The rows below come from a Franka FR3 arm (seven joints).
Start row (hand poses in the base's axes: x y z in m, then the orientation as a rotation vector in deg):
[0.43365, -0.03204, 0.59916, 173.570, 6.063, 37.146]
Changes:
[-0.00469, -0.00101, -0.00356, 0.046, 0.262, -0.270]
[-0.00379, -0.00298, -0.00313, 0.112, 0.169, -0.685]
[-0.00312, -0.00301, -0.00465, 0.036, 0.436, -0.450]
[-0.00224, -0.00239, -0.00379, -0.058, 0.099, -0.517]
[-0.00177, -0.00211, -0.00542, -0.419, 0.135, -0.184]
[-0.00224, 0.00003, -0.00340, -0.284, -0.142, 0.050]
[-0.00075, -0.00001, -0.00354, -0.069, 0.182, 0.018]
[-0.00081, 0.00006, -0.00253, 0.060, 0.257, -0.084]
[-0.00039, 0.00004, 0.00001, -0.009, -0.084, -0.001]
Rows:
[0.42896, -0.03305, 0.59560, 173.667, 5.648, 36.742]
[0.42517, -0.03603, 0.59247, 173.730, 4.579, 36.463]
[0.42205, -0.03904, 0.58782, 173.842, 3.899, 35.779]
[0.41981, -0.04143, 0.58403, 173.737, 3.133, 35.578]
[0.41804, -0.04354, 0.57861, 173.348, 2.982, 35.270]
[0.41580, -0.04351, 0.57521, 173.037, 3.135, 35.427]
[0.41505, -0.04352, 0.57167, 173.033, 3.191, 35.140]
[0.41424, -0.04346, 0.56914, 173.160, 3.058, 34.758]
[0.41385, -0.04342, 0.56915, 173.124, 3.055, 34.883]

